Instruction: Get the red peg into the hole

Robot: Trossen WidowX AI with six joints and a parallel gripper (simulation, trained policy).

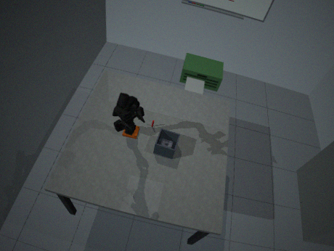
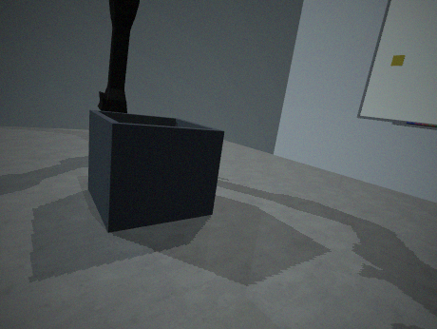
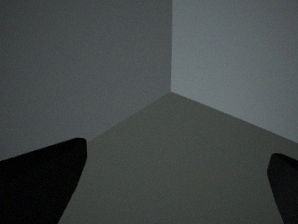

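Right now my gripper tip is 48 cm to the right of the red peg and 60 cm above it. From my gripper tip the other things lie so: plate: 16 cm ahead, 32 cm to the left, 60 cm below.
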